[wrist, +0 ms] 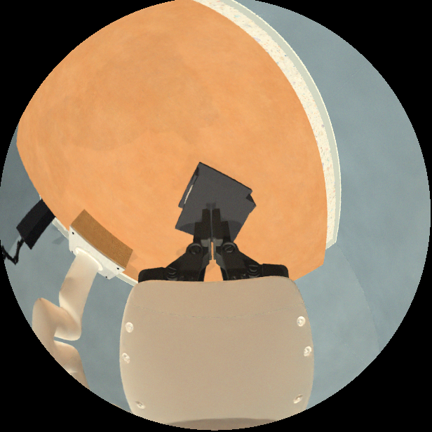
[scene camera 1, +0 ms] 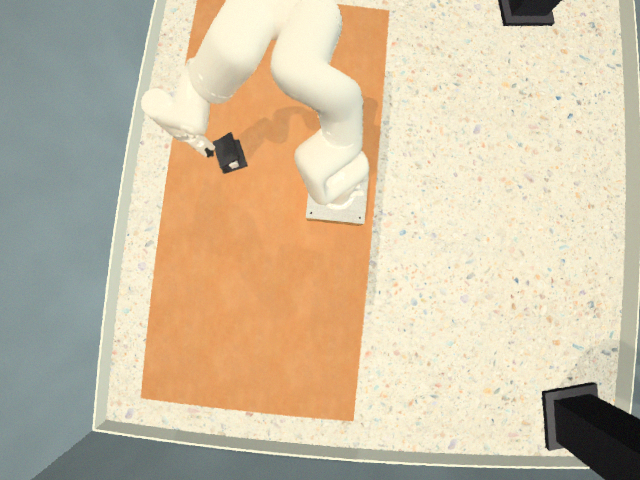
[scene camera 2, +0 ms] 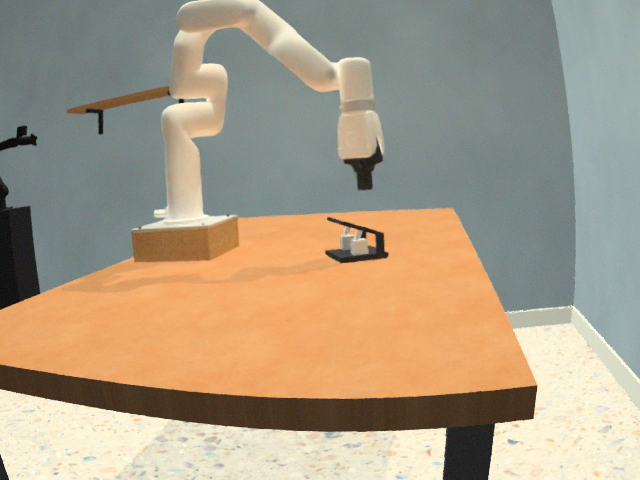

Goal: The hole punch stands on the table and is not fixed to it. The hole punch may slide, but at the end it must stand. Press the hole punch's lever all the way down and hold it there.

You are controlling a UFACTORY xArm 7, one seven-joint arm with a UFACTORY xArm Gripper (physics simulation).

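Places are measured from the arm's base along level axes (x left, y up, z ahead), in centimetres.
Pixels of known places: gripper, between the fingertips: [scene camera 1: 210, 153] [scene camera 2: 365, 189]; arm's base, origin of its link: [scene camera 2: 186, 221].
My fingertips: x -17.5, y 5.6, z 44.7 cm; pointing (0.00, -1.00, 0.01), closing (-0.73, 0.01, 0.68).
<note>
Ahead of a thing's pixels: the offset from my fingertips to its top centre. "*": to the spot under its first point. Level surfaces: height alone.
The black hole punch @(dx -4.0, dy -5.4, dz -3.2 cm) [scene camera 1: 231, 153] [scene camera 2: 356, 255] stands upright on the orange table @(dy -14.0 cm) [scene camera 1: 248, 320] [scene camera 2: 268, 341] [wrist: 125, 90]. Its flat black lever @(* dx -9.7, dy -6.6, dz -3.2 cm) [scene camera 2: 356, 225] [wrist: 220, 192] is raised and slopes, with its free end high on the left and its hinge post at the right in the second scene view. Two small white blocks show under the lever. My gripper [scene camera 1: 208, 152] [scene camera 2: 364, 188] [wrist: 211, 219] is shut with nothing between its fingers. It points down and hangs above the punch, with a clear gap to the lever. In the wrist view the fingertips overlap the lever's near part.
The arm's base stands on a wooden block [scene camera 1: 336, 212] [scene camera 2: 173, 244] [wrist: 102, 242] on the table, left of the punch in the second scene view. A wall shelf [scene camera 2: 124, 98] is behind the arm. A black pedestal [scene camera 2: 18, 253] stands beyond the table at the left.
</note>
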